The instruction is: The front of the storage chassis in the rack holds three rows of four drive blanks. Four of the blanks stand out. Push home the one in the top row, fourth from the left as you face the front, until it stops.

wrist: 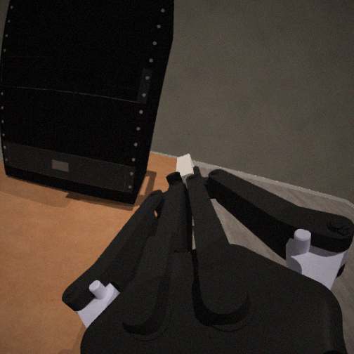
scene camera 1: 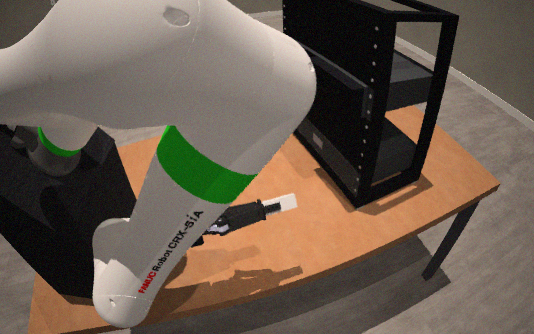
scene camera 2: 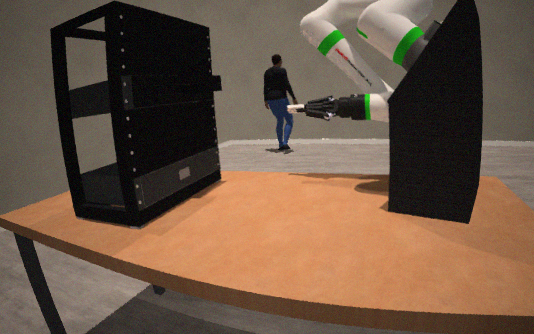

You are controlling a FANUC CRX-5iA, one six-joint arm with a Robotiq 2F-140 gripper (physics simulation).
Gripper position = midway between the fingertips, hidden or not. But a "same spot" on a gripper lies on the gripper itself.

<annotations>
My gripper shows in the wrist view, in scene camera 1 (294, 200) and in scene camera 2. A black rack shows in the wrist view (94, 145), in scene camera 1 and in scene camera 2. The same spot on my gripper: (scene camera 2: 315, 108) is (wrist: 161, 212). The same spot on the black rack: (scene camera 1: 360, 76) is (scene camera 2: 204, 73).
</annotations>
